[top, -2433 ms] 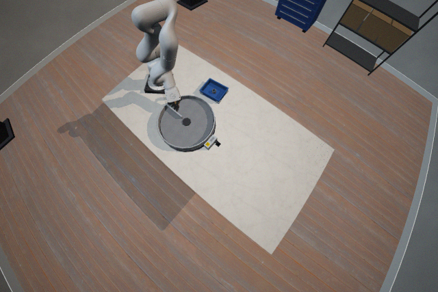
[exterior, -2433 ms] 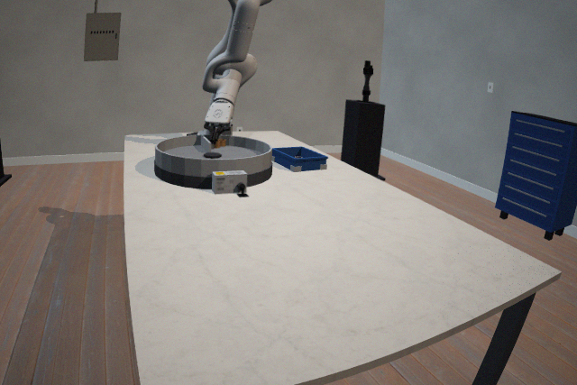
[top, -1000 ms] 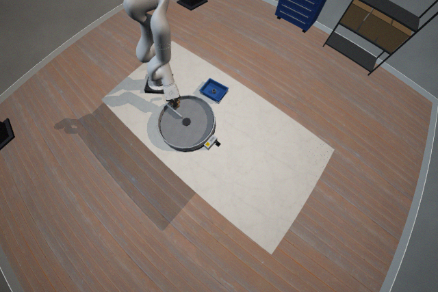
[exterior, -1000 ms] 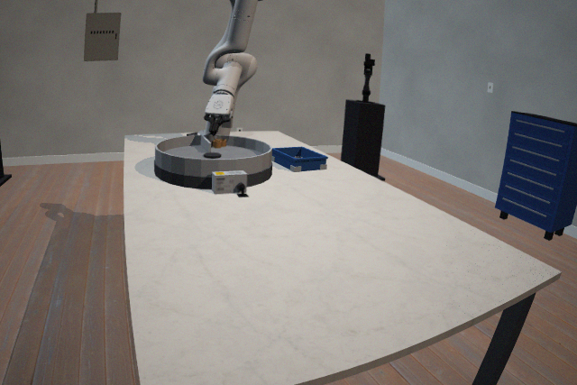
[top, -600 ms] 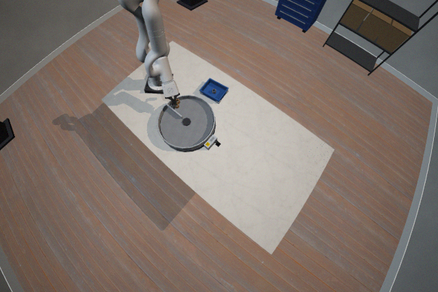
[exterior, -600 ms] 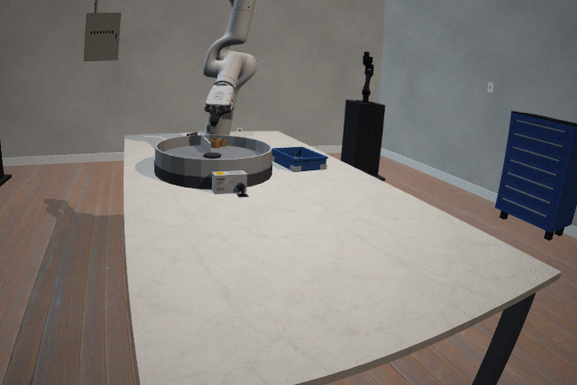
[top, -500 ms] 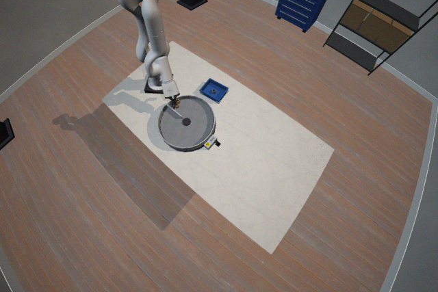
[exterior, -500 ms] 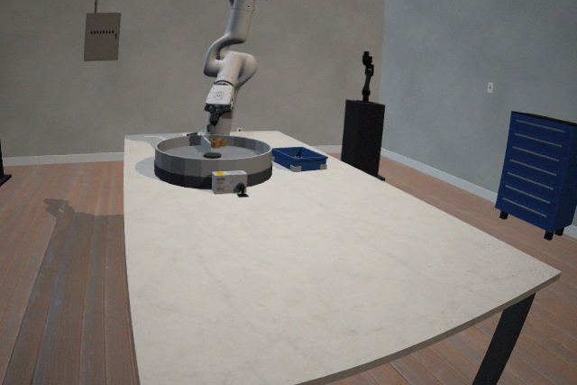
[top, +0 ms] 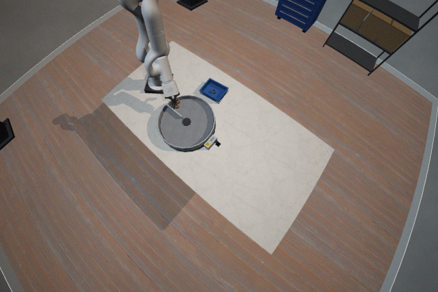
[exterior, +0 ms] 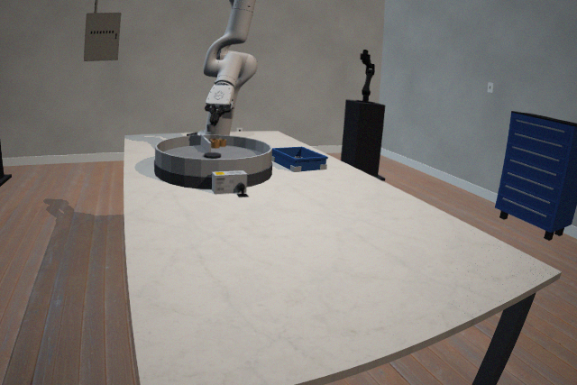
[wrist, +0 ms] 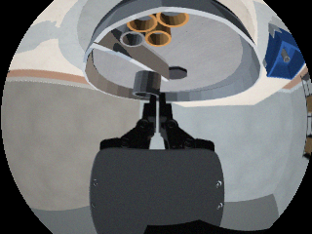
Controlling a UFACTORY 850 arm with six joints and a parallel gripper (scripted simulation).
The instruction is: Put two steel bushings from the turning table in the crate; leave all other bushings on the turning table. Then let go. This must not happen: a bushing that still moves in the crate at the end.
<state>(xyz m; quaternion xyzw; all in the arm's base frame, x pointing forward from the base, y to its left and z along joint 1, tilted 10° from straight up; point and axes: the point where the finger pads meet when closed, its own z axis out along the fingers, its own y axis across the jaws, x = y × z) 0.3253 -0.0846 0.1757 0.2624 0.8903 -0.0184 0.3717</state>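
Now: hand 7 cm short of the blue crate, 33 cm to the right of it and 14 cm above it. The rest, counted from my hand: round grey turning table 13 cm ahead, 2 cm to the right, 12 cm below.
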